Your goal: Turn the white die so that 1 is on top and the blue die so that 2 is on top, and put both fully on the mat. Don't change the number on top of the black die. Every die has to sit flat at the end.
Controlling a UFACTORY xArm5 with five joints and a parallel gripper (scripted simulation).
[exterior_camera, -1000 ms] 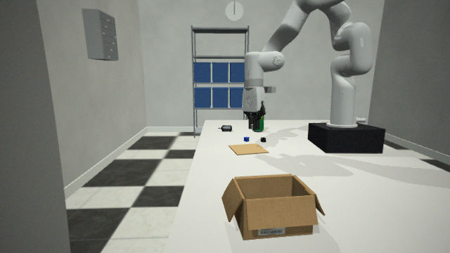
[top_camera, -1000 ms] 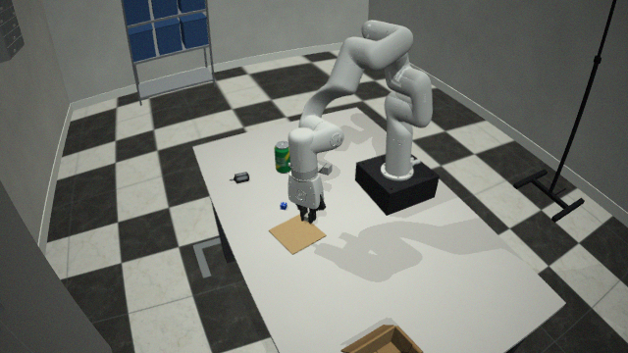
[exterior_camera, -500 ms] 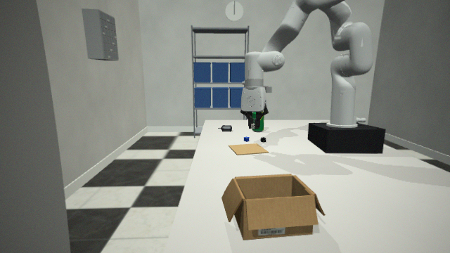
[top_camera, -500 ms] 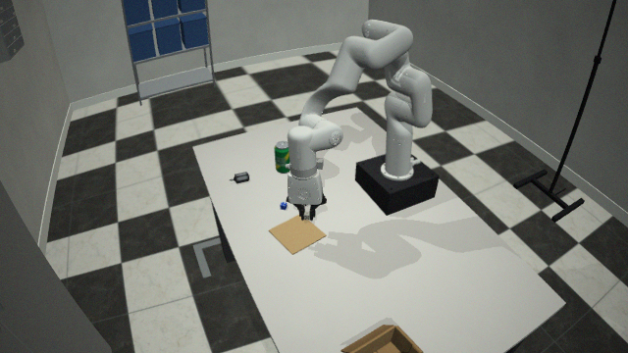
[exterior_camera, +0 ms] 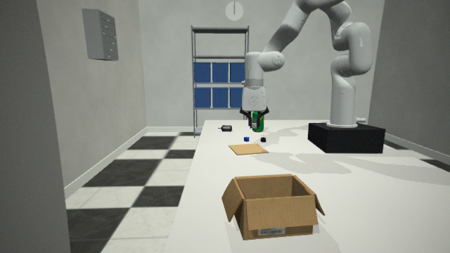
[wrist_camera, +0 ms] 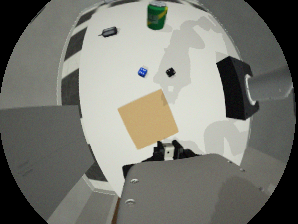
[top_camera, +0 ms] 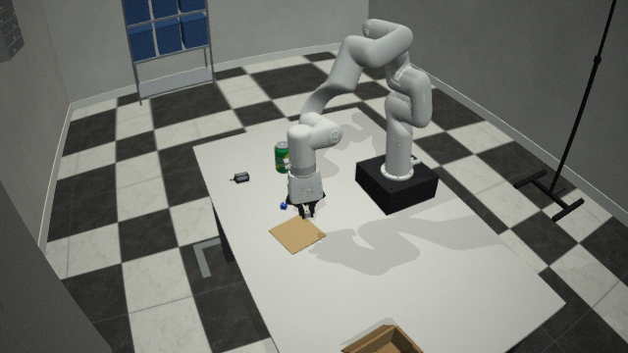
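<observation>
My hand is 120 mm above the tan mat, 40 mm to the left of it and 20 mm short of it. The rest, counted from my hand: blue die: 180 mm to the right, 120 mm below, 20 mm ahead; black die: 170 mm to the right, 120 mm below, 60 mm behind; white die: 10 mm below.
</observation>
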